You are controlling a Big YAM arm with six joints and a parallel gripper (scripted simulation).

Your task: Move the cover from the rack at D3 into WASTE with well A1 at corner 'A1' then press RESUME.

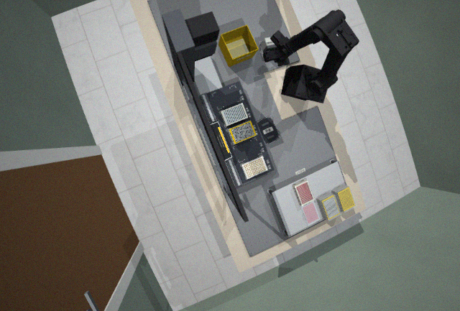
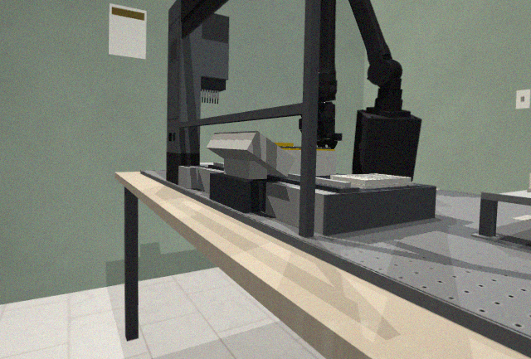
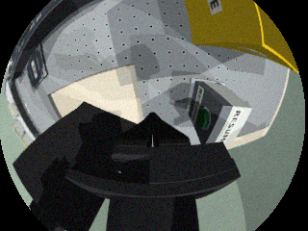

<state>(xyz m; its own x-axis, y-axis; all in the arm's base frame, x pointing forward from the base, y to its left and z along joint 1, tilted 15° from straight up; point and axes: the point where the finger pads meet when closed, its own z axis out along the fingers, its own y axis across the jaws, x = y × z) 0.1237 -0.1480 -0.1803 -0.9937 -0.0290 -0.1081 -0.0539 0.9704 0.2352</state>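
The resume box is 90 mm to the right of my hand, 10 mm below it and 10 mm ahead of it. Also, from my hand: yellow-framed tip rack (340 mm to the left, 270 mm ahead, 20 mm above); then yellow waste bin (190 mm ahead, 120 mm to the right, 40 mm below); then clear cover (200 mm ahead, 120 mm to the right, 60 mm below).
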